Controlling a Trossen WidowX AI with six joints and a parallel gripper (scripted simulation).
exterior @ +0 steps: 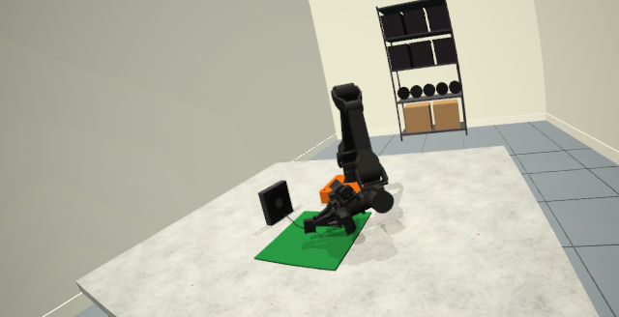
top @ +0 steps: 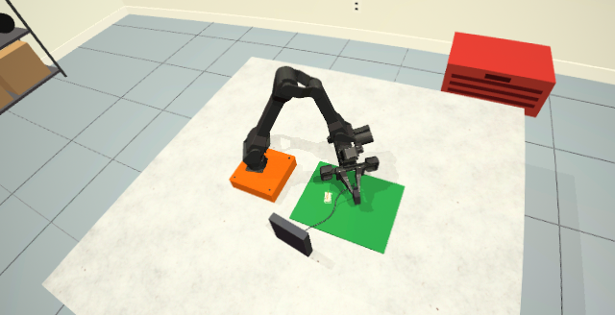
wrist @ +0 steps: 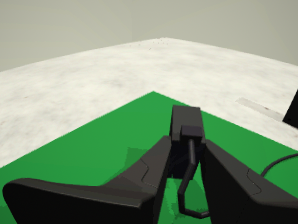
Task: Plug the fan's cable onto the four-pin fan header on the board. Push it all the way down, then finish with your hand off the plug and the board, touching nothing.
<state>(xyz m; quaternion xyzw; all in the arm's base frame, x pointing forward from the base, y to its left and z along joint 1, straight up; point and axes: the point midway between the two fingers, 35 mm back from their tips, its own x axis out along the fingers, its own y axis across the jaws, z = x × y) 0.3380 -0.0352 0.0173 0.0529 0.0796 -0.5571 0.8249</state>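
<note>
Right now the green board is 70 mm below my gripper tip and 20 mm behind it. Also, from my gripper tip: black plug (10 mm to the right, 10 mm below); black fan (160 mm to the right, 160 mm behind); pale fan header (90 mm behind, 60 mm below).
</note>
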